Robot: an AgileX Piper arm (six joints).
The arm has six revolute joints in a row. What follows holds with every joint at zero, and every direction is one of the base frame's.
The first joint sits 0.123 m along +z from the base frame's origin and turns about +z.
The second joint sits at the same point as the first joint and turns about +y.
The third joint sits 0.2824 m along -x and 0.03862 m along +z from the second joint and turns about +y.
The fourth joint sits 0.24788 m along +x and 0.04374 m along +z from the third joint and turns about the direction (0.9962, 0, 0.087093).
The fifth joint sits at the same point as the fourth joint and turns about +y.
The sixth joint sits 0.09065 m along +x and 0.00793 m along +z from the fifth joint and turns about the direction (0.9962, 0, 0.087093).
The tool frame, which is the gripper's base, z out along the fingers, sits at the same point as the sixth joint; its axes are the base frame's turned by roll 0, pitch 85.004 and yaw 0 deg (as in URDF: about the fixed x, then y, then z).
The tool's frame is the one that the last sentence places.
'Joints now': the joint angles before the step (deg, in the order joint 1, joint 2, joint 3, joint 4, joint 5, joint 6). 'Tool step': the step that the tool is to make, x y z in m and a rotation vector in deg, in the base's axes. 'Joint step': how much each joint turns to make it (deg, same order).
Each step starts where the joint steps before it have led.
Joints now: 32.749 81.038 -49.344 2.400 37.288 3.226
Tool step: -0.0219 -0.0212 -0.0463 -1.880 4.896 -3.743
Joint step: -1.440 -0.065 11.107 0.398 -5.952 2.032
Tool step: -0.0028 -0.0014 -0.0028 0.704 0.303 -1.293
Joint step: -0.037 -0.296 1.072 0.585 -0.910 0.918
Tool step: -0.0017 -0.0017 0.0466 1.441 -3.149 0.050
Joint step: -0.003 -6.428 -5.687 -1.222 8.658 1.035
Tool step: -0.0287 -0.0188 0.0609 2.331 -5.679 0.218
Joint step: 0.004 -12.321 -4.420 -1.356 10.671 0.527
